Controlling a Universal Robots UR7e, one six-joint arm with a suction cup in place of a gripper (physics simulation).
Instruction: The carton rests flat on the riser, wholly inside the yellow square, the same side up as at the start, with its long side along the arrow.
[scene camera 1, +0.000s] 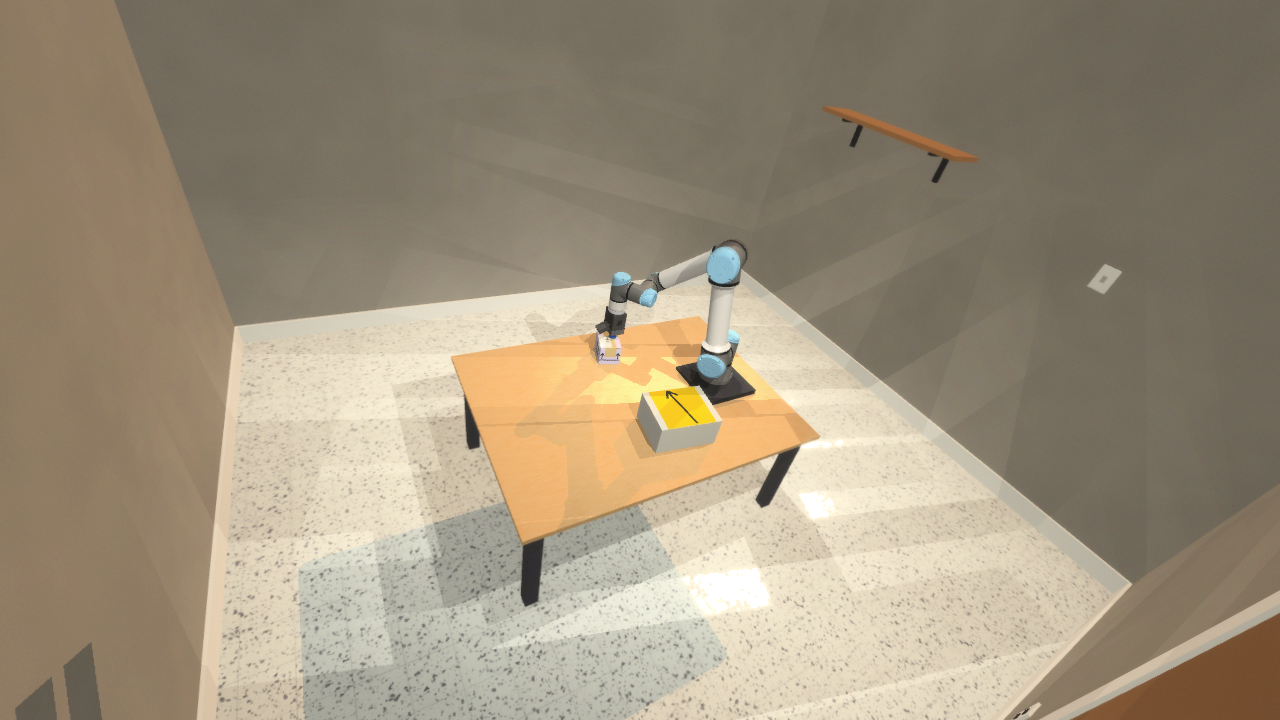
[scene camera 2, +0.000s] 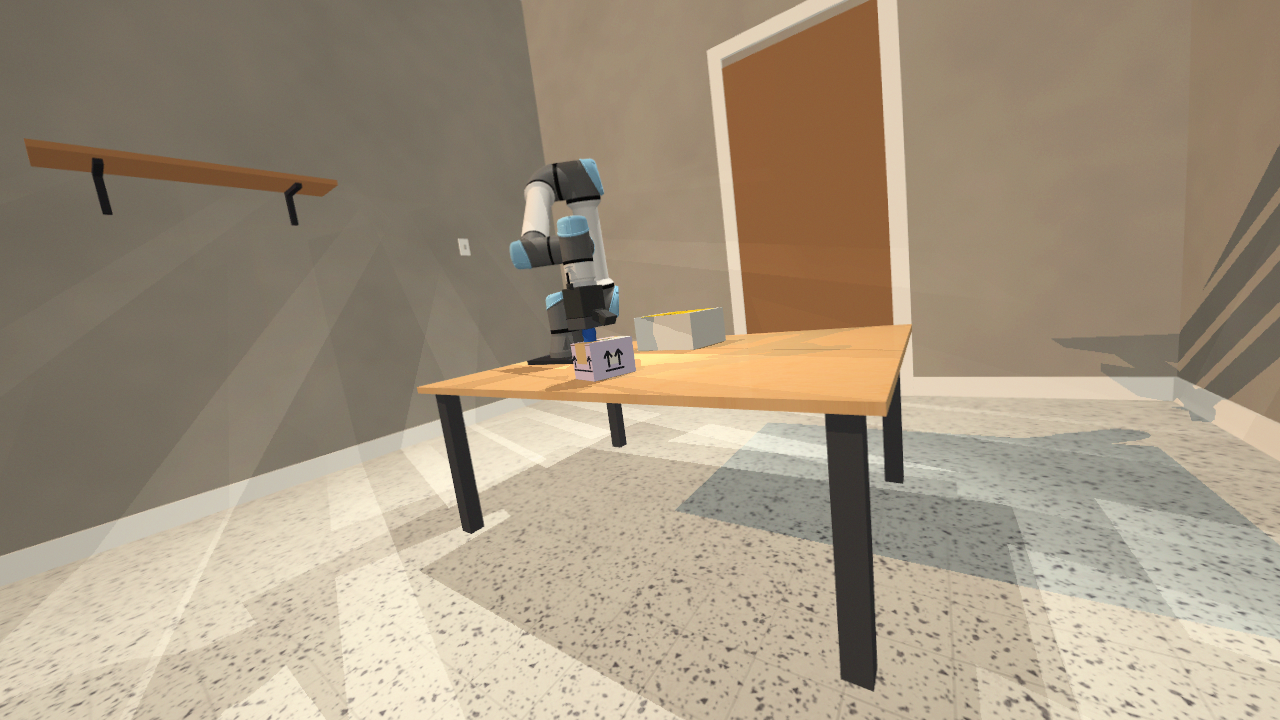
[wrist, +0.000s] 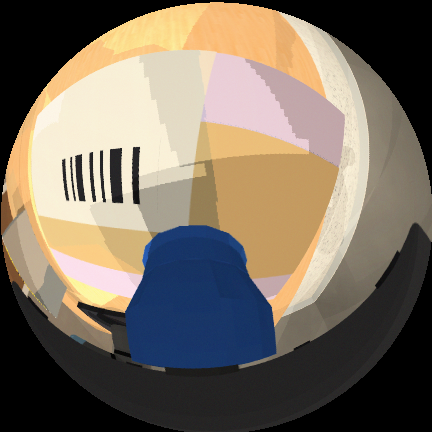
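Observation:
The carton (scene camera 1: 609, 350) (scene camera 2: 605, 357) is a small lilac box with up-arrow marks on its side. It stands on the table (scene camera 1: 573, 465) (scene camera 2: 787, 367) near the far edge. In the wrist view its top (wrist: 100, 120) shows a cream label with a barcode and brown tape. My suction cup (scene camera 1: 610, 335) (scene camera 2: 587, 335) (wrist: 195, 241) is pressed down on the carton's top, on the tape, and the carton sits on the table under it. The grey riser (scene camera 1: 680, 435) (scene camera 2: 680, 333) stands apart, near the arm's base, with the yellow square (scene camera 1: 666, 413) and a black arrow on top.
The arm's black base plate (scene camera 1: 729, 385) sits on the table just behind the riser. A wooden wall shelf (scene camera 1: 899, 135) (scene camera 2: 179, 167) hangs high on the wall. A brown door (scene camera 2: 805, 179) is behind the table.

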